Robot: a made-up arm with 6 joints.
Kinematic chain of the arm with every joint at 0, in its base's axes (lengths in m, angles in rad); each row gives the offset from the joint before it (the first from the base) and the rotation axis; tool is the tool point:
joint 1: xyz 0 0 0.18 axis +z
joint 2: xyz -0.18 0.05 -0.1 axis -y
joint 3: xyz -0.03 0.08 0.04 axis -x
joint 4: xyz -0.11 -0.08 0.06 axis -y
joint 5: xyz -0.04 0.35 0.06 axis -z
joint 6: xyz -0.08 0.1 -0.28 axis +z
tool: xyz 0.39 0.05 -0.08
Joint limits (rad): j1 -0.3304..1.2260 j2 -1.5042..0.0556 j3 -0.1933..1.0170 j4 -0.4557..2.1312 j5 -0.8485..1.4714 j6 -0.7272..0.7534
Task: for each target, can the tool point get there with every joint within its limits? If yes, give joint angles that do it. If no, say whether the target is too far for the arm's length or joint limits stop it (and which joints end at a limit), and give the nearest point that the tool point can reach.
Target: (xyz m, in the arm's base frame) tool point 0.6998 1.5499 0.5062
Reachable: no: too far | nearest point 0.2637 0.8027 0.2924 | short by 0.891 m
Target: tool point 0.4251 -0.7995 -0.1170
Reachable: no: joint limits stop it (at a limit: joint 1, joint 3, joint 4, joint 5, joint 6) | nearest point -0.0396 -0.4525 -0.0391 | short by 0.585 m
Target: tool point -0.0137 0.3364 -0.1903
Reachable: yes | joints -0.1719 -0.9094 0.6714 0.7207 0.5128 -0.0501
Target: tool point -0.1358 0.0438 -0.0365
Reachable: yes | joints 0.8271 -0.4489 0.0181 0.6333 1.2694 -0.1220
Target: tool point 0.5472 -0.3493 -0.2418
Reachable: no: joint limits stop it (at a limit: joint 1, joint 2, joint 3, joint 5) | nearest point 0.3605 0.0464 -0.0181 | short by 0.491 m
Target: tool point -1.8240 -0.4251 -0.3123
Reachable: no: too far | nearest point -0.9864 -0.2299 -0.0920 | short by 0.888 m
